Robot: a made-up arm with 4 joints.
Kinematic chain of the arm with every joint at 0, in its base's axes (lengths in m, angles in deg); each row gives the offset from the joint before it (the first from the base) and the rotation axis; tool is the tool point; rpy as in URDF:
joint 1: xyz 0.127 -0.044 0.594 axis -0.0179 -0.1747 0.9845
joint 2: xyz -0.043 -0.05 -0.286 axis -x
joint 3: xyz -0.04 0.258 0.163 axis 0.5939 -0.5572 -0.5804
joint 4: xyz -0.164 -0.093 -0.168 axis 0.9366 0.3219 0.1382
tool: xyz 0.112 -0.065 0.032 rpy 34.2 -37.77 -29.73
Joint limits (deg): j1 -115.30..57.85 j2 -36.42..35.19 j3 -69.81..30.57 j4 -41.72..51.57
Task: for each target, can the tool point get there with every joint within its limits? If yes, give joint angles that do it. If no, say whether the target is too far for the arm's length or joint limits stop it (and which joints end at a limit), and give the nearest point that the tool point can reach.
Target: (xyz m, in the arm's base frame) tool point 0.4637 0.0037 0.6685
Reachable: no: joint limits stop it (at a limit: joint 3, joint 4) | nearest point 0.2289 -0.0066 0.4849 | short by 0.298 m
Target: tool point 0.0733 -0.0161 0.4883
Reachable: yes | joints 6.05 4.29 -62.15 -18.53
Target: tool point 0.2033 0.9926 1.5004
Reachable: no: too far | nearest point 0.1012 0.1078 0.5385 | short by 1.311 m
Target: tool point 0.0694 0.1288 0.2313
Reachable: yes | joints -46.35 9.09 16.82 39.77
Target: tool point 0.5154 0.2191 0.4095
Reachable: no: joint limits stop it (at a limit: joint 1, joint 3, joint 4) | nearest point 0.2831 0.1023 0.3662 | short by 0.264 m
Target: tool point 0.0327 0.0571 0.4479
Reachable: yes | joints -78.95 -17.63 -45.37 15.49
